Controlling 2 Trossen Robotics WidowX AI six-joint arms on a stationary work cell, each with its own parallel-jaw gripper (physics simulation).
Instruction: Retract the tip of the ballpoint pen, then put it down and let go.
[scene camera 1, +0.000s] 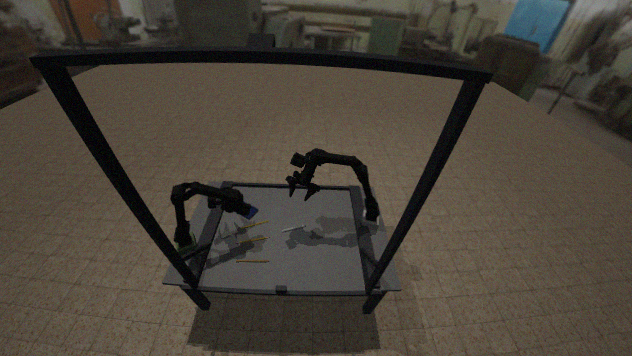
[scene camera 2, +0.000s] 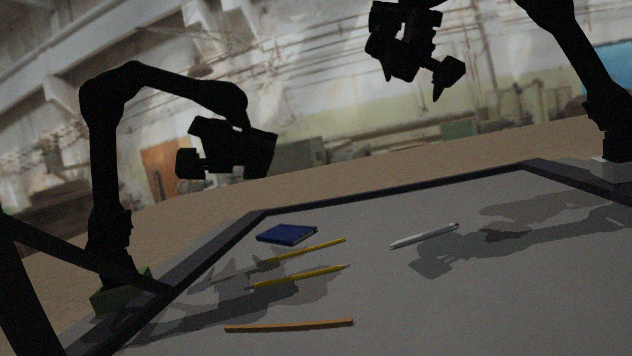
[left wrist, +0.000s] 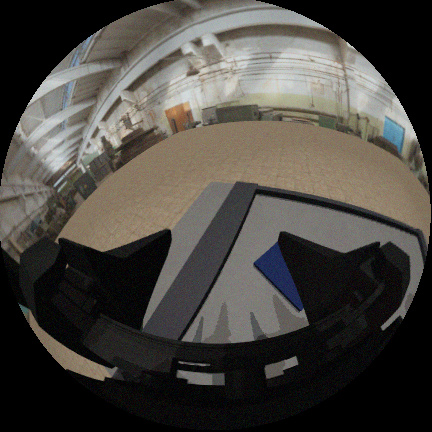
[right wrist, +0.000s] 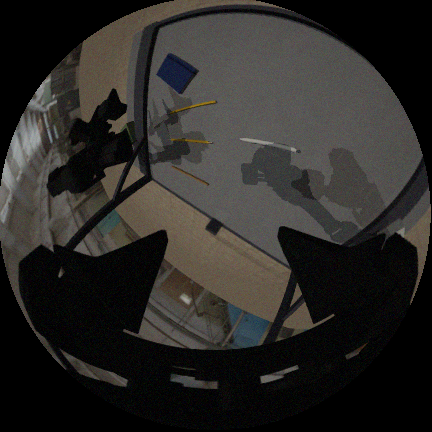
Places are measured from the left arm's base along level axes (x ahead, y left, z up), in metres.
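Pixels of known places: left gripper, fingertip midpoint: (scene camera 2: 224, 177) (left wrist: 226, 236) (right wrist: 105, 97); right gripper, fingertip midpoint: (scene camera 1: 297, 199) (scene camera 2: 412, 90) (right wrist: 223, 234); left arm's base at its link origin: (scene camera 1: 185, 241) (right wrist: 125, 135); right arm's base at its link origin: (scene camera 1: 371, 217) (scene camera 2: 624, 158).
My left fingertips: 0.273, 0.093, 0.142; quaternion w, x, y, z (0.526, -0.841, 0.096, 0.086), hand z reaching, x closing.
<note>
For each thing: its top centre in the pictures, then the offset to it from my left fingertips, as dx, dy, dz. Level surfaces: height alone.
- white ballpoint pen at its top centre: (scene camera 2: 425, 231) (right wrist: 268, 144) (scene camera 1: 294, 227) +0.316, -0.273, -0.169
- grey table at its surface level: dz -0.182
- blue notebook at its top centre: (left wrist: 292, 270) (scene camera 2: 285, 231) (right wrist: 172, 71) (scene camera 1: 245, 209) +0.107, +0.004, -0.170
- orange-brown stick at its top centre: (scene camera 2: 283, 324) (right wrist: 187, 174) (scene camera 1: 252, 260) +0.022, -0.355, -0.175
A white ballpoint pen (scene camera 1: 293, 228) (scene camera 2: 418, 238) (right wrist: 270, 144) lies flat on the grey table (scene camera 1: 315, 272) (scene camera 2: 465, 310). Its tapered end points left and its dark end right in scene camera 2; whether the tip is out is too small to tell. The pen does not show in the left wrist view. My right gripper (scene camera 1: 299, 197) (scene camera 2: 411, 90) (right wrist: 223, 234) is open and empty, high above the table and apart from the pen. My left gripper (scene camera 2: 224, 167) (left wrist: 226, 236) is open and empty, raised over the table's left side, far from the pen.
A blue notebook (scene camera 1: 252, 212) (scene camera 2: 286, 234) (left wrist: 275, 272) (right wrist: 176, 73) lies at the back left. Two yellow pencils (scene camera 2: 312, 249) (scene camera 2: 300, 276) and an orange-brown stick (scene camera 1: 252, 261) (scene camera 2: 290, 325) (right wrist: 190, 175) lie left of the pen. A dark frame (scene camera 1: 260, 56) stands around the table.
</note>
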